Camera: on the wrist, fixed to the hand. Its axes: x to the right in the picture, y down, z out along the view.
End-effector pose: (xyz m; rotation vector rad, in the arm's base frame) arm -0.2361 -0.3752 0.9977 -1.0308 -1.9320 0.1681
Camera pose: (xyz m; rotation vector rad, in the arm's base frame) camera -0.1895 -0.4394 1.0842 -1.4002 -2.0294 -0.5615
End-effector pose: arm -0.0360 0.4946 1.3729 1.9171 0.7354 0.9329
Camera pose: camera -0.1288 0.5653 1.3604 1.2877 0.3991 1.0159
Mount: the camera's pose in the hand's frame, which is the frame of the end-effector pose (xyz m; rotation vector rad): -0.0002 -0.0557 -0.1033 -0.6775 0.0252 -0.0473
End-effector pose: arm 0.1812 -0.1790 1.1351 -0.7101 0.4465 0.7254
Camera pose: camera 0.2084 -0.2832 1.0885 -1.3604 0.1967 0.8286
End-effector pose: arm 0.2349 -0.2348 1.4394 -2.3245 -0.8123 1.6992
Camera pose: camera 0.3111 -0.1683 1.4990 2.1478 1.3082 -1.2292
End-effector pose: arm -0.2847 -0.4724 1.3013 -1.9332 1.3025 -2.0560
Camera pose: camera -0.3433 -0.3811 1.3460 1.6487 -1.6686 1.3681
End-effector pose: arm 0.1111 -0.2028 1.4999 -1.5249 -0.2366 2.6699
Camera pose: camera 0.1986 -0.1371 1.4574 1.4192 1.0865 -2.2953
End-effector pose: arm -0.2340 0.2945 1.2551 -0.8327 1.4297 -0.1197
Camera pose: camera -0.3046 0.2098 1.2954 -1.4180 1.4886 0.3398
